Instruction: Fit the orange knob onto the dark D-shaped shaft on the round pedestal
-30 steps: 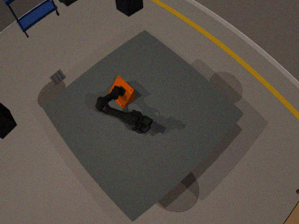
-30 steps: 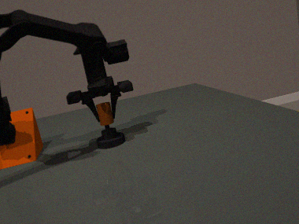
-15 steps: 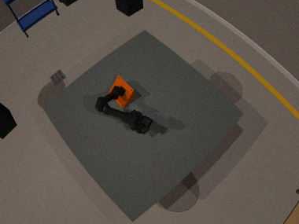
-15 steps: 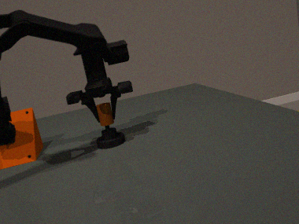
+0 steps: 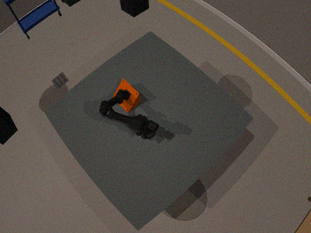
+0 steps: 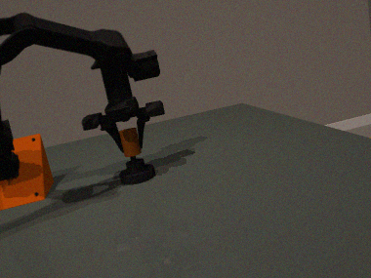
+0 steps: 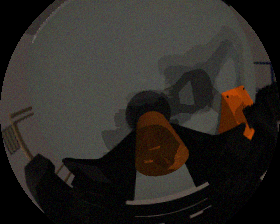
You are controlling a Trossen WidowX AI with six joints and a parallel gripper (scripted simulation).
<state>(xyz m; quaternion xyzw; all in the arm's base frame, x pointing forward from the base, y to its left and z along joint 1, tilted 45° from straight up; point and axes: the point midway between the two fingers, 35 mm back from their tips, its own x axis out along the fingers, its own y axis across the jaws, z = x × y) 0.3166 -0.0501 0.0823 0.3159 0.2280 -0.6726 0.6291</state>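
My gripper tip is now 2 cm below the knob. Round my gripper tip: dark pedestal (4 cm below).
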